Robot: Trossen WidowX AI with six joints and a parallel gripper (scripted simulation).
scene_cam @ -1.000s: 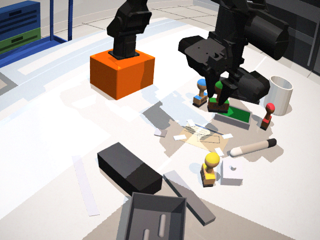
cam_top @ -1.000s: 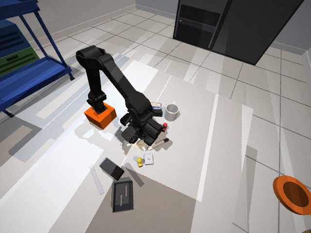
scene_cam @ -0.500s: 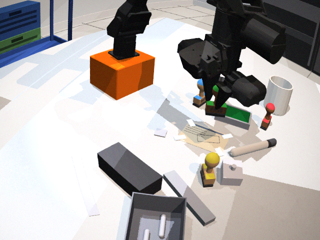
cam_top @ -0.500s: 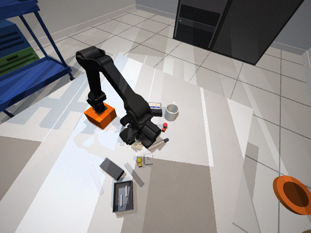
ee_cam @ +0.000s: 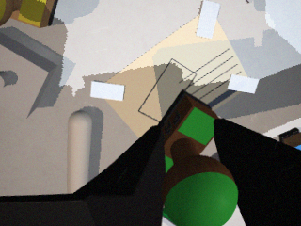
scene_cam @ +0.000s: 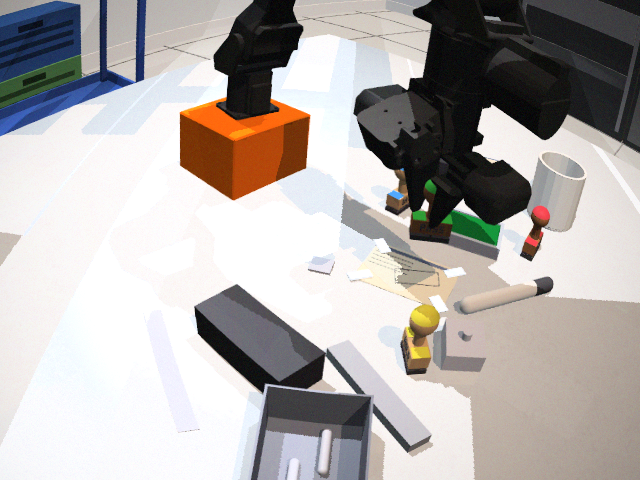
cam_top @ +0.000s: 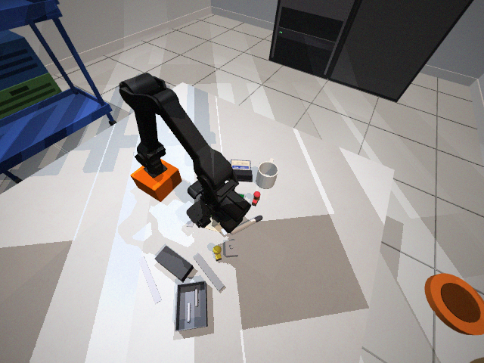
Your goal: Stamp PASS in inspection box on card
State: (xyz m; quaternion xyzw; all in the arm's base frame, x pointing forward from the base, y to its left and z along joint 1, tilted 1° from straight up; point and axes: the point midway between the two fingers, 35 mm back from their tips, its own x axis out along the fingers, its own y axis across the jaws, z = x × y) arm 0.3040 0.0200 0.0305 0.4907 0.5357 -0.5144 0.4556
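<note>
The card is 80 mm below my gripper tip, 10 mm to the left of it and 10 mm behind it. Also, from my gripper tip: yellow stamp: 80 mm ahead, 70 mm to the right, 60 mm below; grey block: 110 mm ahead, 60 mm below, 30 mm to the right; green stamp: 10 mm to the left.
</note>
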